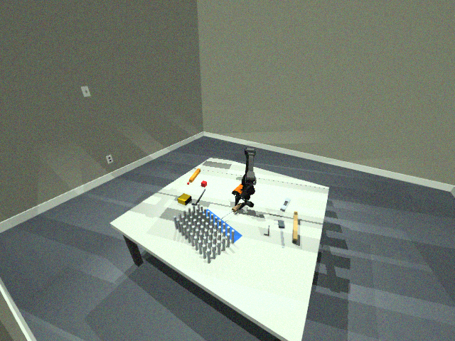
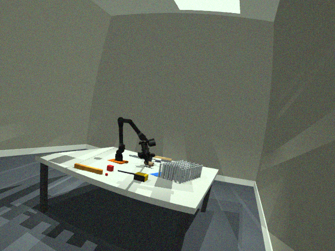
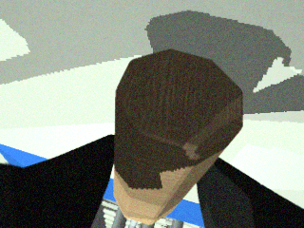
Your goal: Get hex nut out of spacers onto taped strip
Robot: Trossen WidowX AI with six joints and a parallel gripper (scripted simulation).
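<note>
Now: gripper tip 18 cm short of the blue taped strip, 4 cm to the left of it and 3 cm above it. The rest, counted from my gripper tip: red cube: 12 cm behind, 43 cm to the right, 1 cm below; orange bar: 20 cm behind, 61 cm to the right, 2 cm below; grey clip: 28 cm behind, 29 cm to the left, 2 cm below.
</note>
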